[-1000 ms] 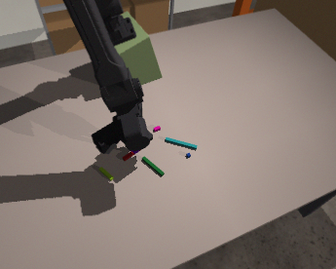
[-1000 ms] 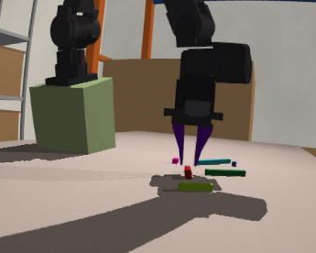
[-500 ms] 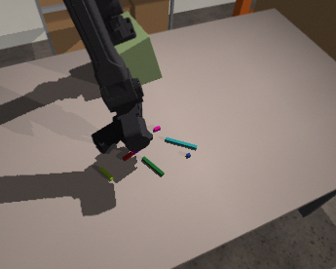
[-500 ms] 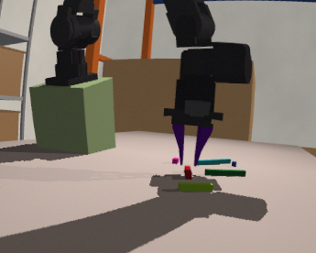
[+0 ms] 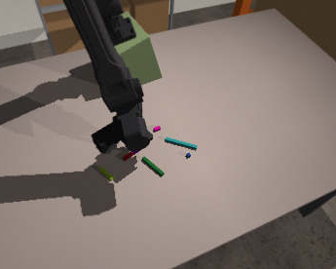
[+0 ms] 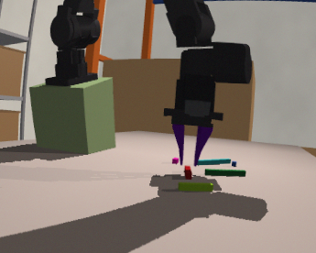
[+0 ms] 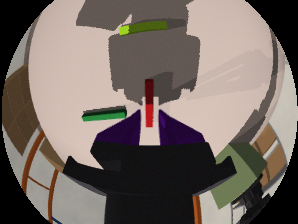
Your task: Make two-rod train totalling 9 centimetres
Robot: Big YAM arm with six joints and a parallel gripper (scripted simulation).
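My gripper is now 2 cm above the red rod. From my hand the other things lie so: magenta rod: 9 cm to the left, 6 cm behind, 2 cm below; lime rod: 9 cm to the right, 5 cm ahead, 2 cm below; green rod: 6 cm ahead, 4 cm to the left, 2 cm below.
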